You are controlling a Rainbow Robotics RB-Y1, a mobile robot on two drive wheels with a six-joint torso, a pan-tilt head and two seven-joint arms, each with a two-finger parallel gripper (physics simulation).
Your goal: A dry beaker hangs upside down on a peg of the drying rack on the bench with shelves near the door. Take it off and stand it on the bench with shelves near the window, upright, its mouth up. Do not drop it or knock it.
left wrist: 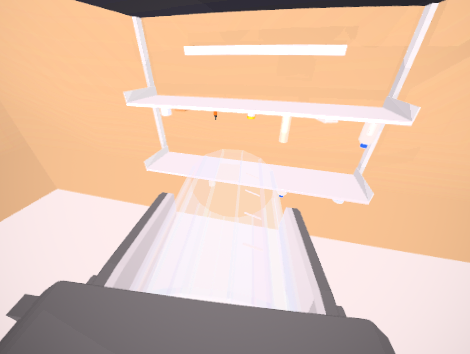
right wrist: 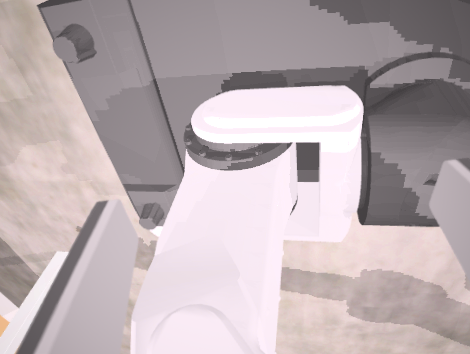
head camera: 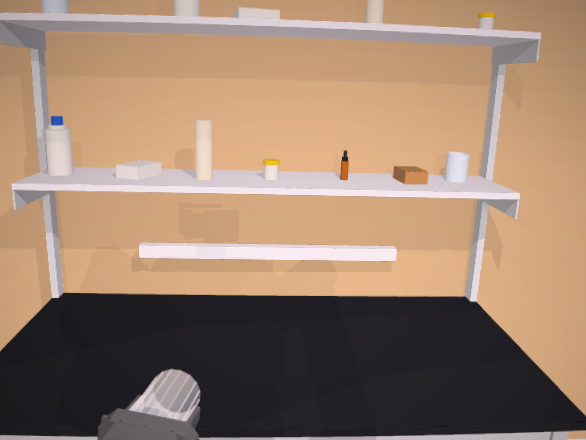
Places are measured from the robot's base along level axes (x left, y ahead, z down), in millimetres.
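Pixels of known places: left gripper, between the fingertips: point(left wrist: 228, 210) point(head camera: 168, 406); right gripper, between the fingertips: point(right wrist: 281, 201).
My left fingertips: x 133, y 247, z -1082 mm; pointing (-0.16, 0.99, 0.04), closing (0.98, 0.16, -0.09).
Ahead of a thing's pixels: the offset from my left fingertips to its top centre. "spot": to the spot under its first point. Level surfaces: height alone.
The clear beaker {dz -42, dx +2, dy -16 mm} point(head camera: 175, 387) point(left wrist: 230, 245) is between the fingers of my left gripper point(head camera: 166, 407) point(left wrist: 228, 210), which is shut on it. In the head view the beaker slants, its far end pointing up and to the right; I cannot tell which end is the mouth. It appears against the near left part of the black top of the bench with shelves {dz +320 mm} point(head camera: 300, 360) point(left wrist: 260, 9); its height above the top is unclear. My right gripper point(right wrist: 281, 201) is open, its fingers wide apart. The drying rack does not show.
The lower shelf {dz -137 mm} point(head camera: 310, 185) holds a blue-capped bottle {spot: dz -215, dx +513, dy +962 mm} point(head camera: 59, 150), a cream cylinder {spot: dz -227, dx +73, dy +937 mm} point(head camera: 203, 150), a small amber bottle {spot: dz -171, dx -359, dy +998 mm} point(head camera: 344, 169), a brown box {spot: dz -165, dx -560, dy +957 mm} point(head camera: 410, 175) and a pale cup {spot: dz -186, dx -727, dy +1015 mm} point(head camera: 457, 167). A white rail point(head camera: 267, 252) is on the wall. An upper shelf point(head camera: 270, 26) runs above.
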